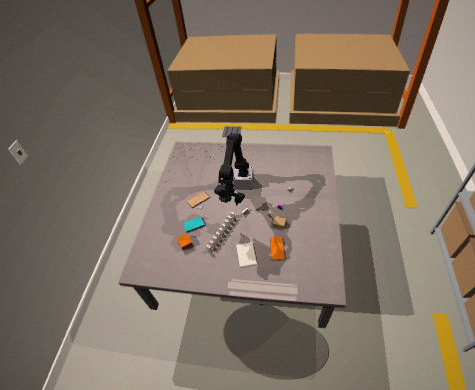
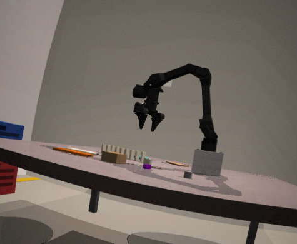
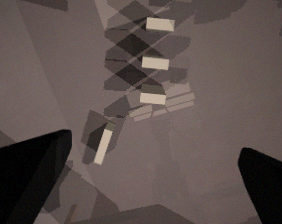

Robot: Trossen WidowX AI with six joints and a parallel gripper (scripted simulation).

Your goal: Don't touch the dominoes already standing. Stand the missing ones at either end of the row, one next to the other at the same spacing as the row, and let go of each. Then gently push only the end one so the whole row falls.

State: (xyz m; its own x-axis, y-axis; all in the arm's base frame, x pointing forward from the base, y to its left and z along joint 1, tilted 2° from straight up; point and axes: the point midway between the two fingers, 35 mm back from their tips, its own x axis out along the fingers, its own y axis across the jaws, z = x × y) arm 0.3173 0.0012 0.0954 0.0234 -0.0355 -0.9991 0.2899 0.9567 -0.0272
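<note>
My gripper tip is now 10 mm past the brown box, 310 mm to the right of it and 140 mm above it. Also, from my gripper tip: tan card 110 mm behind, 280 mm to the right, 150 mm below; cyan block 100 mm ahead, 240 mm to the right, 150 mm below; cream sheet 250 mm ahead, 150 mm to the left, 150 mm below.
</note>
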